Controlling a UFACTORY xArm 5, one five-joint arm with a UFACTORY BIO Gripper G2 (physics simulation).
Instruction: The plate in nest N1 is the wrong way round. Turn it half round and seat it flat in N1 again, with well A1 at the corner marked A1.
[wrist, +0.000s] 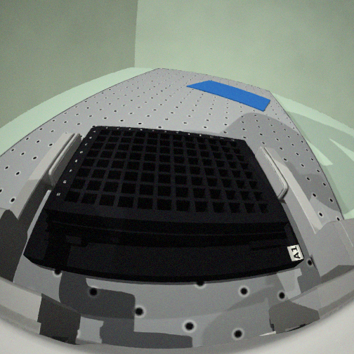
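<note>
The black plate (165, 172), with a grid of square wells, sits in the black nest N1 (170, 260). Small pale row letters run down the plate's left edge, and faint marks run along its far edge. The nest's white A1 label (295, 253) is at the near right corner. My gripper (169, 167) is shut on the plate, with one pale finger pad against its left side and the other against its right side. The plate looks level and low in the nest. Its underside and the nest's far walls are hidden.
A grey board (165, 105) with rows of small holes lies under the nest. A flat blue rectangle (231, 94) lies on it toward the far right. Pale green walls stand behind. Shadows of the gripper fall across the board near the front and right.
</note>
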